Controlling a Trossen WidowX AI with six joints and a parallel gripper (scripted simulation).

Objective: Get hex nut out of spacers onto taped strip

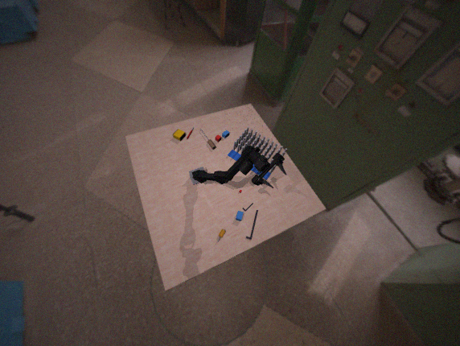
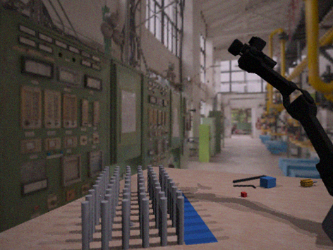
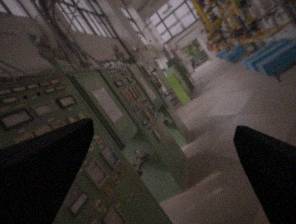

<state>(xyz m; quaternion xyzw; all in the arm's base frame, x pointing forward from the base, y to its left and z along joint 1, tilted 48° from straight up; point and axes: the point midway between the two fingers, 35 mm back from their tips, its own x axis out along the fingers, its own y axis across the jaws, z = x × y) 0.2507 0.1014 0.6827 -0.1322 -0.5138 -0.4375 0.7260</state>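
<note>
Now: gripper tip 6 cm short of the red cube, 77 cm to the right of it and 58 cm above it. From my gripper tip the other things lie so: yellow scraper (27 cm behind, 1 cm to the right, 59 cm below); then yellow block (25 cm behind, 94 cm to the left, 58 cm below); then blue taped strip (20 cm ahead, 43 cm to the left, 60 cm below).
</note>
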